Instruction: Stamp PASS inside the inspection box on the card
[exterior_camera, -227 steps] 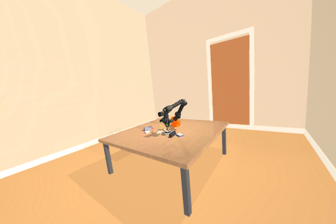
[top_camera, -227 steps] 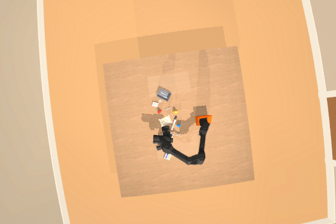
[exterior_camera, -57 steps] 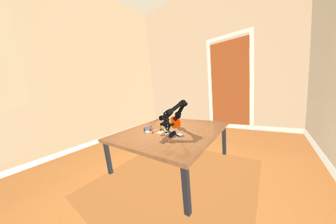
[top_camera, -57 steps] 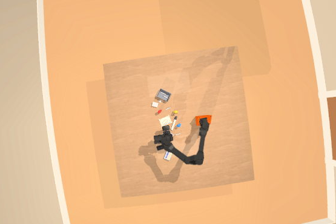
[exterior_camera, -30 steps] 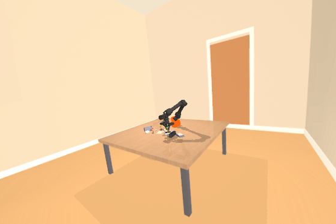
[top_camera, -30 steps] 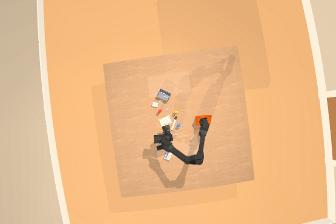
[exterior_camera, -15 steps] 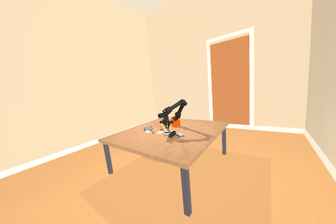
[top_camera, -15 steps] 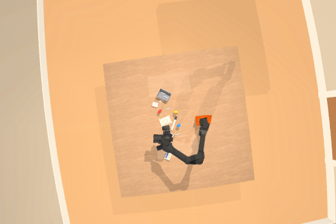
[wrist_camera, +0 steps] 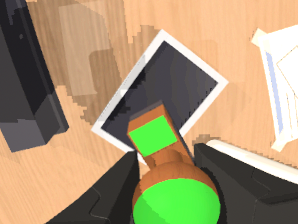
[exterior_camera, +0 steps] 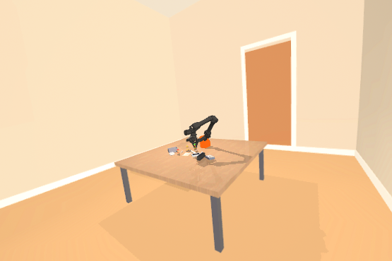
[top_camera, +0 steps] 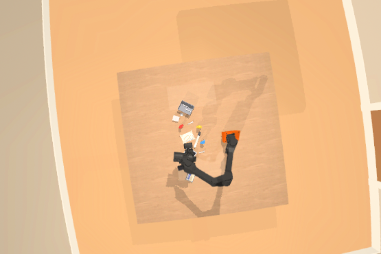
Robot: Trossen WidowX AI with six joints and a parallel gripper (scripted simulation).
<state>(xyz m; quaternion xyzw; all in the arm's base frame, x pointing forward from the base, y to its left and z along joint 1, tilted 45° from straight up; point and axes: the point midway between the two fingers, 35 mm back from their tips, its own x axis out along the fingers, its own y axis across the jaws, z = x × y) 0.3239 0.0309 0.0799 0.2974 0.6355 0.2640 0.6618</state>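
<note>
Now: gripper tip 13 cm to the left of the white card and 9 cm above it. From my gripper tip the other things lie so: black block: 10 cm to the left, 7 cm below, 5 cm ahead; then ink pad: 8 cm below; then blue-knobbed stamp: 12 cm behind, 7 cm to the right, 7 cm below.
</note>
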